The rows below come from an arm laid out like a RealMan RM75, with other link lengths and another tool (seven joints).
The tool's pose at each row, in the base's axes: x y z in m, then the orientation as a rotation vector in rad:
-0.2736 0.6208 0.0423 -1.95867 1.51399 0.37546
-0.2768 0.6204 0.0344 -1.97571 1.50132 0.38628
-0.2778 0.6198 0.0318 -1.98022 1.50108 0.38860
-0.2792 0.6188 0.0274 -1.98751 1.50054 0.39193
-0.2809 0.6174 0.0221 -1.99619 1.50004 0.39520
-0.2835 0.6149 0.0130 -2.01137 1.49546 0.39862
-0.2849 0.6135 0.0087 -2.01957 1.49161 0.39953
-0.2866 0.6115 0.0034 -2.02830 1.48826 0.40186
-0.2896 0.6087 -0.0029 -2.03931 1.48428 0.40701
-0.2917 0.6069 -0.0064 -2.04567 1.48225 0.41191
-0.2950 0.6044 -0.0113 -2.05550 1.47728 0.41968
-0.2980 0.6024 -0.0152 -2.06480 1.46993 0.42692
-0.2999 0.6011 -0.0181 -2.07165 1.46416 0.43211
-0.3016 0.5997 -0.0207 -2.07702 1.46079 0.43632
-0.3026 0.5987 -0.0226 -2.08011 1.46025 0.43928
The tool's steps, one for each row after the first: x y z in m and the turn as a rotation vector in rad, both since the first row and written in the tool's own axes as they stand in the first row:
0.0039 0.0055 0.0053 -0.01453 -0.00385 -0.01112
0.0055 0.0073 0.0068 -0.01887 -0.00298 -0.01222
0.0084 0.0101 0.0093 -0.02563 -0.00144 -0.01420
0.0120 0.0135 0.0122 -0.03335 0.00083 -0.01663
0.0183 0.0190 0.0172 -0.04474 0.00404 -0.02377
0.0214 0.0219 0.0194 -0.05009 0.00554 -0.02871
0.0254 0.0253 0.0219 -0.05668 0.00688 -0.03314
0.0303 0.0305 0.0245 -0.06622 0.00766 -0.03798
0.0330 0.0338 0.0257 -0.07282 0.00733 -0.04011
0.0367 0.0387 0.0274 -0.08270 0.00583 -0.04448
0.0396 0.0430 0.0287 -0.09139 0.00317 -0.05029
0.0417 0.0459 0.0298 -0.09765 0.00113 -0.05481
0.0437 0.0485 0.0306 -0.10291 0.00005 -0.05759
0.0453 0.0501 0.0313 -0.10654 -0.00011 -0.05817

